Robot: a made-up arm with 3 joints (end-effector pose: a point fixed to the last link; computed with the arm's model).
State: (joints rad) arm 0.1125 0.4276 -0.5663
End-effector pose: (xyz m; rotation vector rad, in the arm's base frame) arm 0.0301 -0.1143 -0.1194 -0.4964 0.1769 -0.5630
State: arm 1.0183 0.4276 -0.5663
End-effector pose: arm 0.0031 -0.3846 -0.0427 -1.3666 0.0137 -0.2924
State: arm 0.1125 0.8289 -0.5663
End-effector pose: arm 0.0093 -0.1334 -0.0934 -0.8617 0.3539 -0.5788
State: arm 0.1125 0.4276 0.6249
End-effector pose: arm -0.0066 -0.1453 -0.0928 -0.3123 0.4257 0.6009
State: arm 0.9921 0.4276 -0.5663
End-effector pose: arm 0.0025 -0.3781 -0.0481 -1.3419 0.0189 -0.3016
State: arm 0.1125 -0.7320 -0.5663
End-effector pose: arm 0.0980 -0.0339 -0.1167 0.5564 -0.3237 -0.4373
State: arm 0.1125 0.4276 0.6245
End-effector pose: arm -0.0066 -0.1453 -0.0928 -0.3124 0.4257 0.6005
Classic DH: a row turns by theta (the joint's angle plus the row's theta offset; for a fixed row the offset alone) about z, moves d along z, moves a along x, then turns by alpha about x. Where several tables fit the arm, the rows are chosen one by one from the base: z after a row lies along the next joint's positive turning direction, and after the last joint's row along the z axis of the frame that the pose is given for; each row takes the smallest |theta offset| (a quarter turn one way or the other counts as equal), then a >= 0, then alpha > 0; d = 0 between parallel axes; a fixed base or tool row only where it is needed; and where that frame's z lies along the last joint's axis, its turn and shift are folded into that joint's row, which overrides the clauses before.
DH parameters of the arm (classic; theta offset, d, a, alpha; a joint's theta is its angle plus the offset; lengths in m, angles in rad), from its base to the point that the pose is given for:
base (fixed): 1.377 0.2332 -0.1585 -1.2493
joint 1: -0.9979 -0.4329 -0.1189 -0.6775
joint 2: 0.9266 0.3183 -0.0337 1.6471
joint 3: 1.4634 0 0.0489 0
tool (fixed): -2.2839 -0.0993 0 0

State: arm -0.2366 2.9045 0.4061
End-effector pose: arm 0.0856 0.0069 0.1152 -1.4568 2.2975 0.0599
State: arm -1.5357 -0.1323 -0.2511
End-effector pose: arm 0.2320 0.1197 0.2841 1.5600 -0.1992 -0.7322
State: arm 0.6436 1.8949 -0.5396
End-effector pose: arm -0.0230 -0.2403 0.0174 -2.3591 0.6653 -0.5777
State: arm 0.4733 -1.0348 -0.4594
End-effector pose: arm 0.0726 -0.1224 -0.1378 0.4899 -0.4181 -0.1185
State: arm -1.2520 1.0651 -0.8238
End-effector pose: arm 0.1371 0.1008 0.1526 0.2267 0.7396 -0.8703
